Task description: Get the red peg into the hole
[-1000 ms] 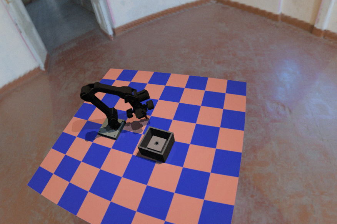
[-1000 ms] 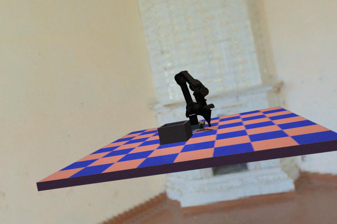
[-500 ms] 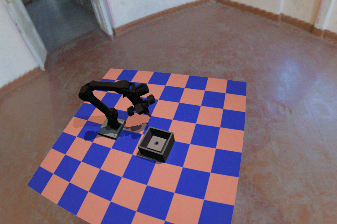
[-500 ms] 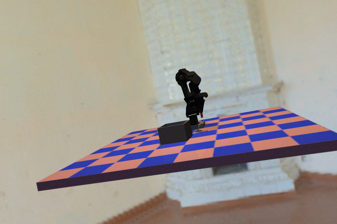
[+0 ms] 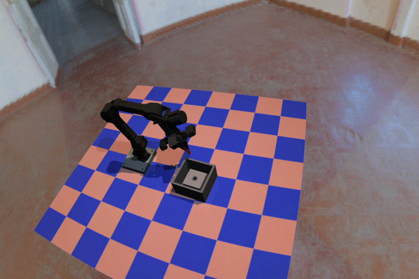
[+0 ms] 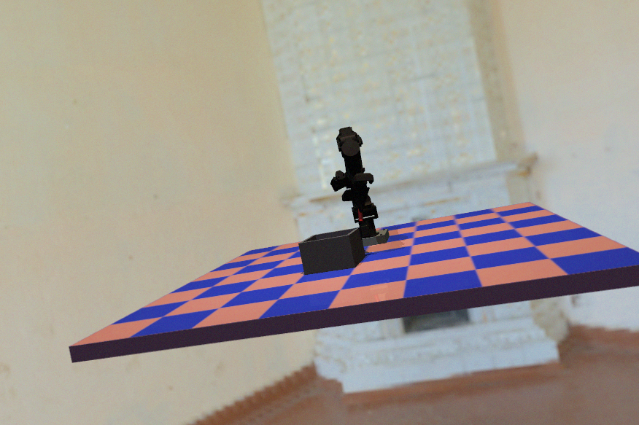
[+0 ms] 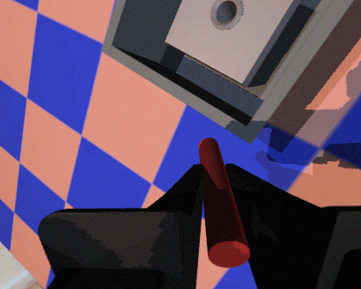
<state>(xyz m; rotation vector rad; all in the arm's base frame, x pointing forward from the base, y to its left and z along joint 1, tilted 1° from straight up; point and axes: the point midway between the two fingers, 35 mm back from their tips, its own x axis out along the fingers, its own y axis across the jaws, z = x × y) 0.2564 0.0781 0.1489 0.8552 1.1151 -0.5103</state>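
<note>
My gripper tip is now 10 cm above the grey plate, 9 cm to the left of it and 8 cm short of it. The rest, counted from my gripper tip: red peg: 1 cm above; then dark box: 12 cm below, 9 cm to the right, 8 cm ahead.
</note>
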